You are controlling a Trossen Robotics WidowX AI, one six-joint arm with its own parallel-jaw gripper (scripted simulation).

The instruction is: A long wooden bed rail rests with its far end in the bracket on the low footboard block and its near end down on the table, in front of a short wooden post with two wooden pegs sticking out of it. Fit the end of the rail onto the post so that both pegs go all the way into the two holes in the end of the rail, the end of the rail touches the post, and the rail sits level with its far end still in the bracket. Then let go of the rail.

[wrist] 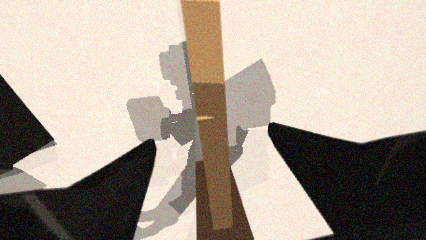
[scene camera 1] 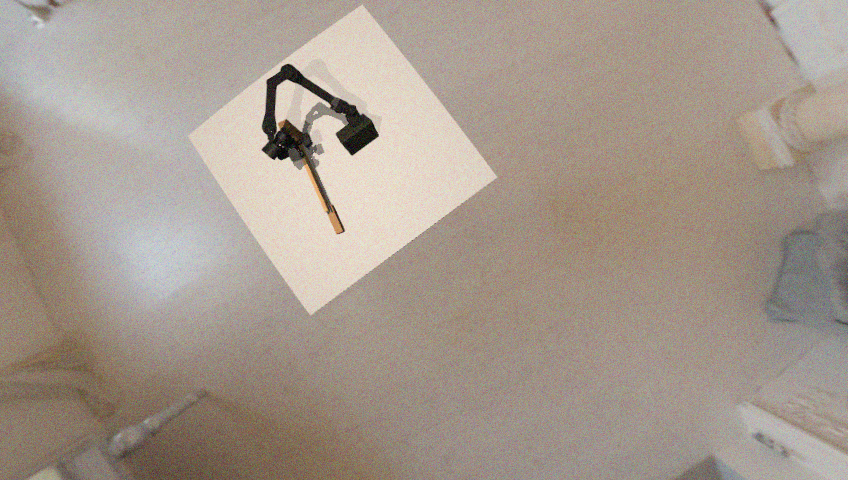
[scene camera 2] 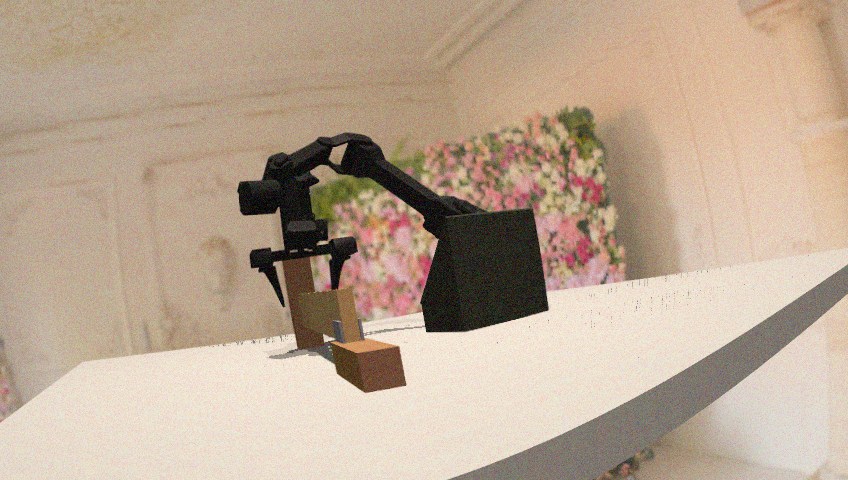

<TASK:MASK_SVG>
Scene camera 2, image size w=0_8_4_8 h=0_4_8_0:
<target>my gripper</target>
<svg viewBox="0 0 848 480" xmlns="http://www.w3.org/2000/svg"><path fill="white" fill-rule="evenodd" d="M312 209L296 209L280 214L285 250L271 251L271 248L260 248L250 252L251 269L259 268L259 273L265 273L282 307L285 307L284 299L278 281L277 269L273 265L274 262L330 254L332 258L329 260L330 281L332 290L337 290L344 261L351 258L348 255L358 252L356 239L352 236L335 238L330 240L328 244L317 245L319 241L328 240L327 219L317 219L315 222L315 214L312 213Z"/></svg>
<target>wooden bed rail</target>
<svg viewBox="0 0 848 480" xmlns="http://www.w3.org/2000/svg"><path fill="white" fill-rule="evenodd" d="M352 287L298 294L304 327L336 339L333 321L341 321L345 344L360 341L360 330Z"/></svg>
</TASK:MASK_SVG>
